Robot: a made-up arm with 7 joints.
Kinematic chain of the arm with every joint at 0, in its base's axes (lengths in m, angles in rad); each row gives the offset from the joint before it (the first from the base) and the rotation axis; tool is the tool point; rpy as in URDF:
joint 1: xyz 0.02 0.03 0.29 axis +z
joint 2: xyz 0 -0.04 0.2 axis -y
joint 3: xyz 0 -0.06 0.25 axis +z
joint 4: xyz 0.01 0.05 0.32 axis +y
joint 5: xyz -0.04 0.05 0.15 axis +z
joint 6: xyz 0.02 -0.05 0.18 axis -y
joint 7: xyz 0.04 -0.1 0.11 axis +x
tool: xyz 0 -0.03 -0.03 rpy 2.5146 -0.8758 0.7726
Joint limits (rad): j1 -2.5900..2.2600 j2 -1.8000..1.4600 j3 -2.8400..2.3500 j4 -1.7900..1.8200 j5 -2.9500..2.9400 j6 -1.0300..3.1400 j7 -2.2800..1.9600
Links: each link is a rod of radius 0.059 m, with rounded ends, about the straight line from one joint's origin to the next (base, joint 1, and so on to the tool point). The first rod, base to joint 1, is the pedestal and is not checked.
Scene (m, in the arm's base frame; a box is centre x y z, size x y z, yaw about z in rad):
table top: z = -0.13
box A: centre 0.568 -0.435 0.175 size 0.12 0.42 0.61 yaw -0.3
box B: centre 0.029 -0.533 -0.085 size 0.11 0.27 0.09 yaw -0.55
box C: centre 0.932 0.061 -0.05 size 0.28 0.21 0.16 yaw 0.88
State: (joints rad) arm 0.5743 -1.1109 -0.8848 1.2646 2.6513 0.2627 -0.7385
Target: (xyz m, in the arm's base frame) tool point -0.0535 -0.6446 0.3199
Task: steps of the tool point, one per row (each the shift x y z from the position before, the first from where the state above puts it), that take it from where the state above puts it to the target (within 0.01 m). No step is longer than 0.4 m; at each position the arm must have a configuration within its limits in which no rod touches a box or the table.
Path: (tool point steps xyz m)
1: 0.0853 -0.3244 0.1675
2: -0.0722 -0.3223 0.1895
3: -0.2039 -0.2386 0.1965
4: -0.1188 -0.1106 -0.1407
5: -0.1511 -0.0593 -0.1351
6: -0.1644 -0.0025 -0.1217
7: -0.1574 0.0523 -0.1021
8: -0.1318 0.0981 -0.0791

